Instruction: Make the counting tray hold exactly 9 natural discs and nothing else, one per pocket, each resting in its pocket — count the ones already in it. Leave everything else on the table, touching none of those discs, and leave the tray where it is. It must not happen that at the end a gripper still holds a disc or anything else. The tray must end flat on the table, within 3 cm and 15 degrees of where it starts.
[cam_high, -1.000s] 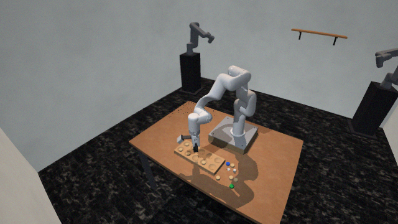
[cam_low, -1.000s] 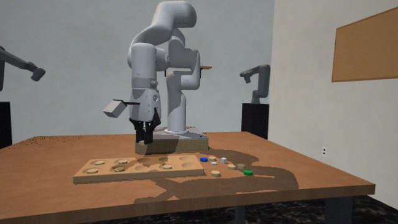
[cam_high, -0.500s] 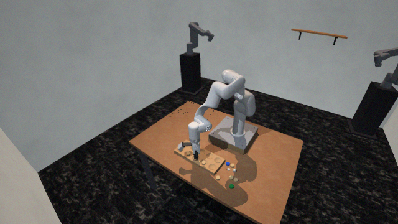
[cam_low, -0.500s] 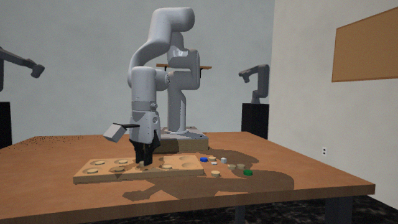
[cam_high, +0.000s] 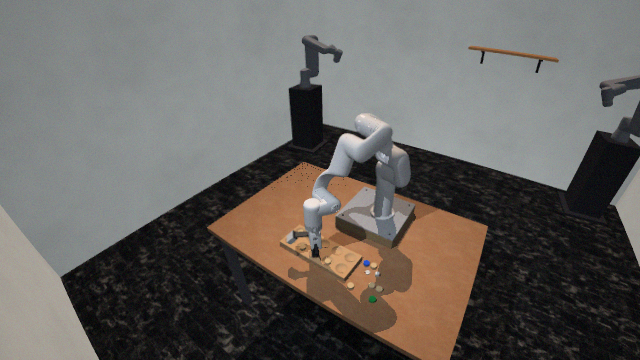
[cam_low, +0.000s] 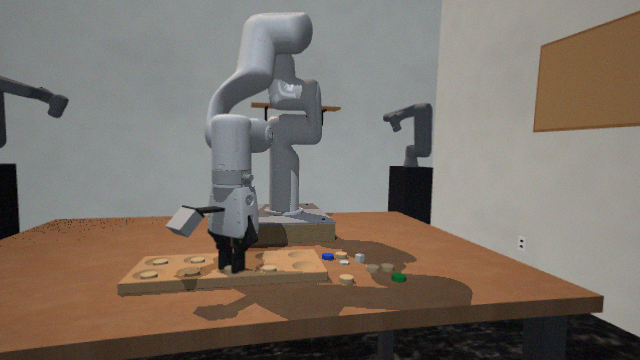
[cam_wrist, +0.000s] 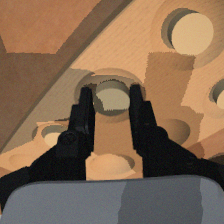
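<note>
My gripper is now 40 mm past the wooden counting tray and 30 mm above it. The rest, counted from my hand: blue disc: 70 mm behind, 230 mm to the left, 30 mm below; small white disc: 20 mm behind, 260 mm to the left, 40 mm below; cube: 30 mm behind, 300 mm to the left, 30 mm below.
</note>
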